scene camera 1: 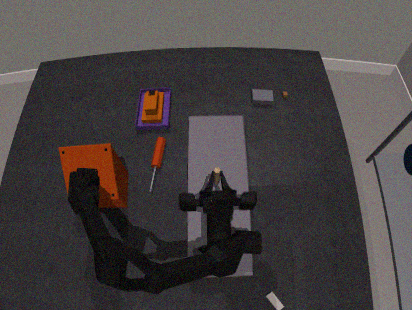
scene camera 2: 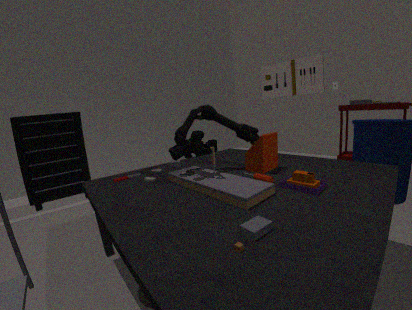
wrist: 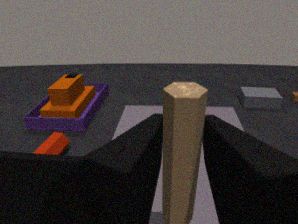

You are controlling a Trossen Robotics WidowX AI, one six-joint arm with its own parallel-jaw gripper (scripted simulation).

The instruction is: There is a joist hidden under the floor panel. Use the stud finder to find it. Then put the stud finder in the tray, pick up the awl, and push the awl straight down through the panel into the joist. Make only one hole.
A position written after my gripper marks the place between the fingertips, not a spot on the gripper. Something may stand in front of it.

Labels:
My gripper [scene camera 1: 216, 171] holds an awl.

